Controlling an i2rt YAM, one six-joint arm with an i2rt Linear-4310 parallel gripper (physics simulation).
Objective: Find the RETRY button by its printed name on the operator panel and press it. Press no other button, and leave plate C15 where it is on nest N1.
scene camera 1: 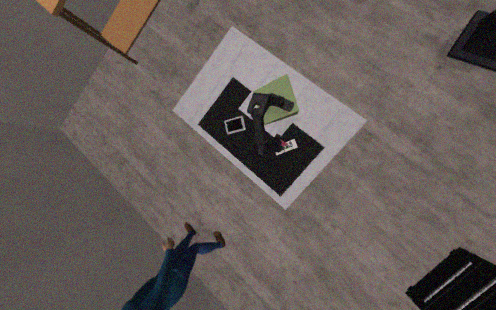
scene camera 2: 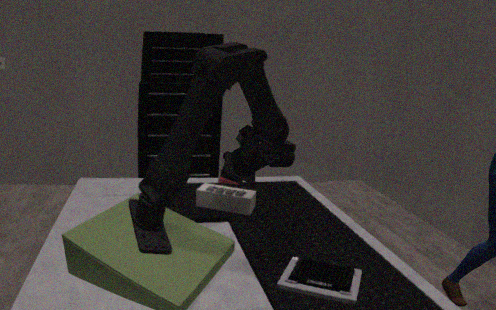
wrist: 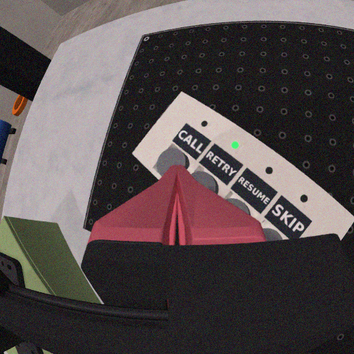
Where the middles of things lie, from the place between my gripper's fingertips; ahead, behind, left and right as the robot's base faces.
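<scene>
Hand 3 cm short of white operator panel [wrist: 280,196], 6 cm above it. Dark plate [scene camera 2: 325,275]: 6 cm ahead of my hand, 44 cm to the right of it, 7 cm below it.
</scene>
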